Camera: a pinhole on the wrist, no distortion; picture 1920 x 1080 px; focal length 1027.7 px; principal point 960.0 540.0 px. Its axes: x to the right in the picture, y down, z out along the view. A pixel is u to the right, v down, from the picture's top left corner.
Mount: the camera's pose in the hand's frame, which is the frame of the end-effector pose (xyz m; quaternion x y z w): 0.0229 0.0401 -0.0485 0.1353 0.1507 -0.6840 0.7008
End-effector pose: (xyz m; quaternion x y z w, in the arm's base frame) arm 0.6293 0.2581 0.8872 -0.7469 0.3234 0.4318 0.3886
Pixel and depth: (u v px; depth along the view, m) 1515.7 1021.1 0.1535
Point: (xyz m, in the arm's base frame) 0.7259 0.3398 0.8069
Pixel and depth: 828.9 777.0 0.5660
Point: 0.5965 0.7170 0.6103
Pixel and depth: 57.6 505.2 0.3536
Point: 0.3267 0.5090 0.6889
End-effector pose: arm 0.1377 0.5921 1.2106 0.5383 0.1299 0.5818 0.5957
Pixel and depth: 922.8 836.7 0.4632
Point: 0.5528 0.5774 1.3390
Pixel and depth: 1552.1 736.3 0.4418
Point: 0.5750 0.6641 1.0773
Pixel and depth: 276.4 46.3 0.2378
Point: 0.2466 0.3813 1.3295
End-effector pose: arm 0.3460 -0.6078 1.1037 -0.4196 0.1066 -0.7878 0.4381
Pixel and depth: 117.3 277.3 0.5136
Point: 0.9519 -0.5398 1.2977
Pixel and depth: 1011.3 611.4 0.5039
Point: 0.5226 -0.4753 1.4938
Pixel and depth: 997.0 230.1 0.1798
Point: 0.4165 -0.5414 1.1811
